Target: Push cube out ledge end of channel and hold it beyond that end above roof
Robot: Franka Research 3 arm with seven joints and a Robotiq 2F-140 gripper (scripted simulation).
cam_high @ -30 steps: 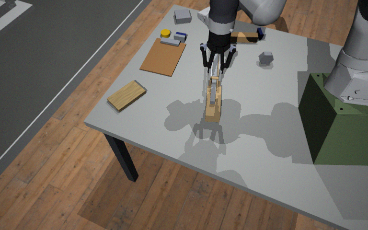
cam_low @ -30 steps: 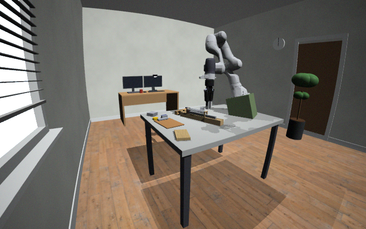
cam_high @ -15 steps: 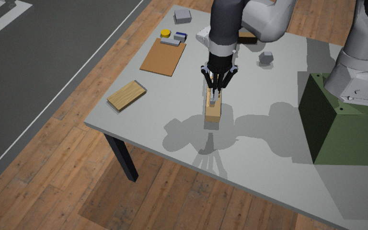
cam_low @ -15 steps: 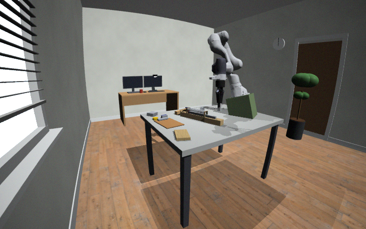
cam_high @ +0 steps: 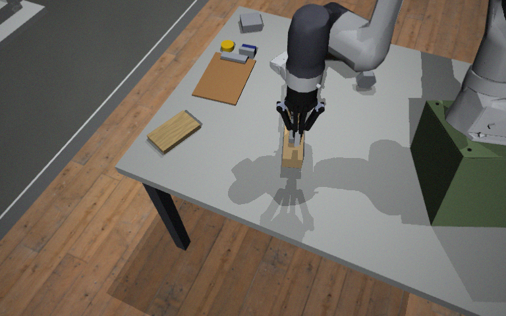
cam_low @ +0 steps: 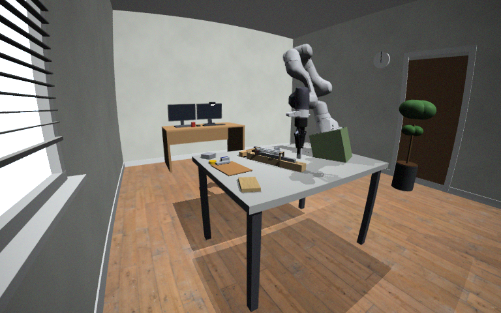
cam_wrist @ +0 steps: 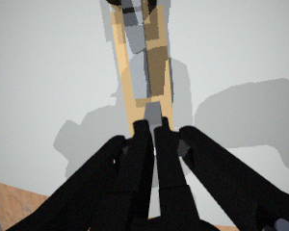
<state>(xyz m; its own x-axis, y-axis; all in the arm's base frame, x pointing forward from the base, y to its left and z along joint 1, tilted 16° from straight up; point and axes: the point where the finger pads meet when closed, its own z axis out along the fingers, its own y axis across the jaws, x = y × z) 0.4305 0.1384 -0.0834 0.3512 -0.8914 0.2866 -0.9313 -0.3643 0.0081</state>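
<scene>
My hand is 31 cm to the left of the red cube, 11 cm short of it and 5 cm above it. The rest, counted from my hand: wooden channel 21 cm to the right, 8 cm ahead, 5 cm below; then grey polyhedron 39 cm to the right, 12 cm behind, 8 cm below; then wooden plank 39 cm ahead, 10 cm below, 7 cm to the left.
</scene>
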